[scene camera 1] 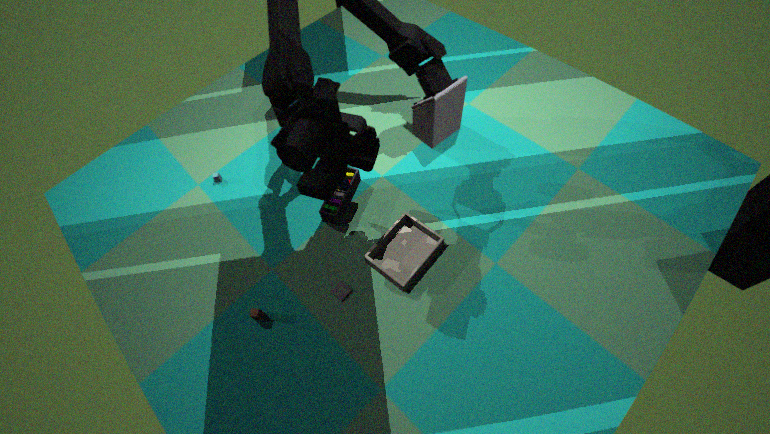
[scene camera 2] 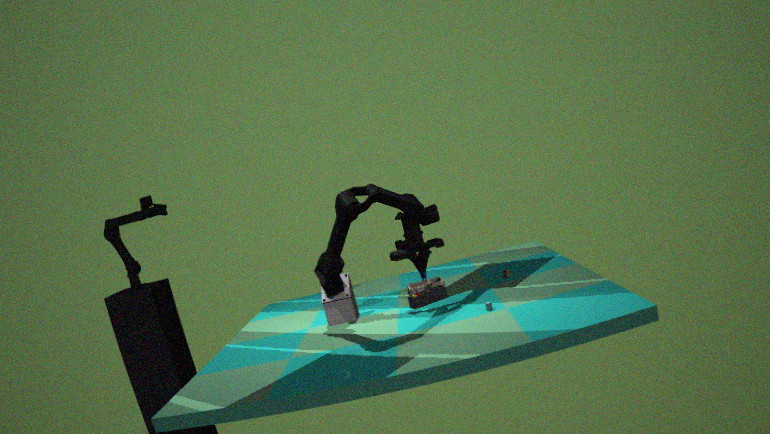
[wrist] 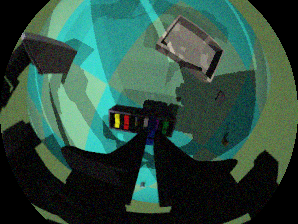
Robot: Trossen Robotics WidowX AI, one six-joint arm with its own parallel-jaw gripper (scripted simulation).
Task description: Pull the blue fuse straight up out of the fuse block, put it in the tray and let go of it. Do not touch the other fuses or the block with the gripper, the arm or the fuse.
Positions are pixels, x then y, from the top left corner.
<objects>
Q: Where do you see a grey tray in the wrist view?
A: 184,42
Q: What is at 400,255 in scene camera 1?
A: A grey tray.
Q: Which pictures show my gripper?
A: Scene camera 1, scene camera 2 and the wrist view: all of them.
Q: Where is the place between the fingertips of my gripper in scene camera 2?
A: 423,273
</objects>
